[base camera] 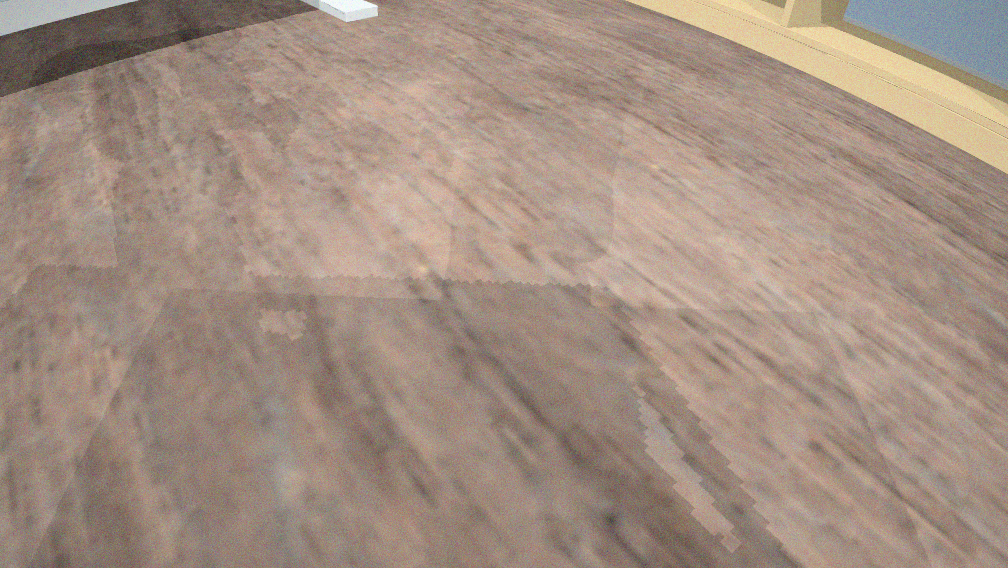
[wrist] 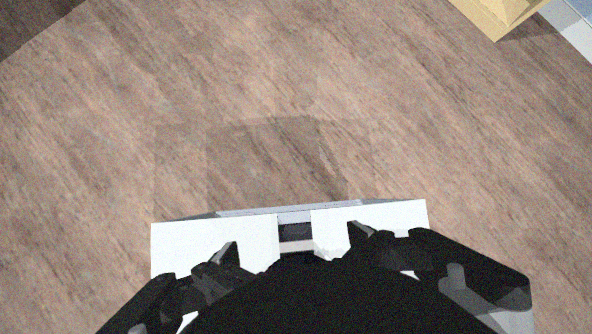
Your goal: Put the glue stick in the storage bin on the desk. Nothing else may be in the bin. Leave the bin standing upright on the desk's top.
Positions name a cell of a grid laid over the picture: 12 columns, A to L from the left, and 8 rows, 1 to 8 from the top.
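Observation:
The gripper (wrist: F6) is visible in the robot's scene, and so is a wooden shelf (base camera: L2).

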